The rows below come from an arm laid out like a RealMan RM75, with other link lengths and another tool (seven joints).
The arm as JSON. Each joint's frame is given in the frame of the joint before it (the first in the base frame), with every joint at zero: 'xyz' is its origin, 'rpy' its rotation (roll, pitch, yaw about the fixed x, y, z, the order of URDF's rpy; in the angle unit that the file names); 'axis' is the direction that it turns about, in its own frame. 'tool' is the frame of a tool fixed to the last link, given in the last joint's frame.
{
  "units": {
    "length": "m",
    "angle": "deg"
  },
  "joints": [
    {
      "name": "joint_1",
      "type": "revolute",
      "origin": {
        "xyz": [
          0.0,
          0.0,
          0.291
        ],
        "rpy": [
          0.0,
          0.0,
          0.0
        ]
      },
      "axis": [
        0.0,
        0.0,
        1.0
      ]
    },
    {
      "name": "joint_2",
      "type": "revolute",
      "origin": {
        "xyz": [
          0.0,
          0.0,
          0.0
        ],
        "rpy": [
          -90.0,
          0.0,
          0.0
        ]
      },
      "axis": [
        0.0,
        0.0,
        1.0
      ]
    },
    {
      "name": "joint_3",
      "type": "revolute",
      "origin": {
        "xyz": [
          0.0,
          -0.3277,
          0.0
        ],
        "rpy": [
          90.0,
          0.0,
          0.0
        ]
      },
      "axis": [
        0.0,
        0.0,
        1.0
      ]
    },
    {
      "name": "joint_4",
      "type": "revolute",
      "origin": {
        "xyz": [
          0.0,
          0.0,
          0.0
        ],
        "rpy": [
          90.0,
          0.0,
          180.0
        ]
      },
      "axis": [
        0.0,
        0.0,
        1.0
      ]
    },
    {
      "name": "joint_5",
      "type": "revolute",
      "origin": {
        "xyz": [
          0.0,
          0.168,
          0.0
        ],
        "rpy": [
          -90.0,
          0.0,
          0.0
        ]
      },
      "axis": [
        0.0,
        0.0,
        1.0
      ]
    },
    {
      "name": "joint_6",
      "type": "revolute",
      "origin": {
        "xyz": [
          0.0,
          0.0,
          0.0
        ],
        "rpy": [
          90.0,
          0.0,
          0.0
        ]
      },
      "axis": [
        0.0,
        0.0,
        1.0
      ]
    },
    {
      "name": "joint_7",
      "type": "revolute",
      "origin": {
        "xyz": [
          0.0,
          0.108,
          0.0
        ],
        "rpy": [
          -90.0,
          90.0,
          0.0
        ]
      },
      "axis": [
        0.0,
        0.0,
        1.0
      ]
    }
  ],
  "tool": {
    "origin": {
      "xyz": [
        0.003,
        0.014,
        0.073
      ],
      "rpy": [
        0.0,
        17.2,
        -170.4
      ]
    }
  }
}
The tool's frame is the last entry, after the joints.
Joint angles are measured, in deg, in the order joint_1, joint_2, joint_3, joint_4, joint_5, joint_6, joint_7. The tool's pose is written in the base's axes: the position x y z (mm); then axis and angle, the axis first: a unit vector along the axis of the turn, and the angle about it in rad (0 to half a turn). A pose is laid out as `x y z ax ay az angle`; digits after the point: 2 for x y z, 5 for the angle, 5 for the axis.
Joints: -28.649, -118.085, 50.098, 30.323, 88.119, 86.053, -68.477
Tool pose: -241.38 357.31 7.85 -0.72233 0.65824 -0.21204 2.50871
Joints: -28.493, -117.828, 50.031, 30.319, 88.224, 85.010, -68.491
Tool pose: -245.84 359.70 9.26 -0.72783 0.65559 -0.20114 2.50674
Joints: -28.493, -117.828, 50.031, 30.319, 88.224, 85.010, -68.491
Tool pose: -245.84 359.70 9.26 -0.72783 0.65559 -0.20114 2.50674
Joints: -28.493, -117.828, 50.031, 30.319, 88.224, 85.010, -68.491
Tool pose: -245.84 359.70 9.26 -0.72783 0.65559 -0.20114 2.50674
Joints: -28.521, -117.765, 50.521, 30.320, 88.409, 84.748, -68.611
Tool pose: -246.33 359.45 7.68 -0.72855 0.65511 -0.20013 2.51743
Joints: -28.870, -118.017, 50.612, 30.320, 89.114, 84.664, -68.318
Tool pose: -244.04 359.30 3.92 -0.72556 0.65835 -0.20033 2.53110
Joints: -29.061, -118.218, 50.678, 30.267, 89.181, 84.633, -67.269
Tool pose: -242.01 359.19 2.05 -0.71975 0.66540 -0.19802 2.53359
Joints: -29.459, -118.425, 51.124, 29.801, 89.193, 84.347, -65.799
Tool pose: -239.45 359.22 -1.89 -0.71293 0.67351 -0.19525 2.54196
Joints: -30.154, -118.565, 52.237, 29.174, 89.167, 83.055, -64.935
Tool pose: -237.24 361.62 -7.91 -0.71076 0.67732 -0.18988 2.55938
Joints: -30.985, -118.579, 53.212, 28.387, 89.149, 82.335, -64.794
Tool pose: -234.13 363.60 -12.87 -0.70994 0.67776 -0.19138 2.57728
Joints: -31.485, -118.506, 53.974, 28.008, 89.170, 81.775, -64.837
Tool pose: -232.71 365.02 -15.69 -0.70974 0.67807 -0.19100 2.59133
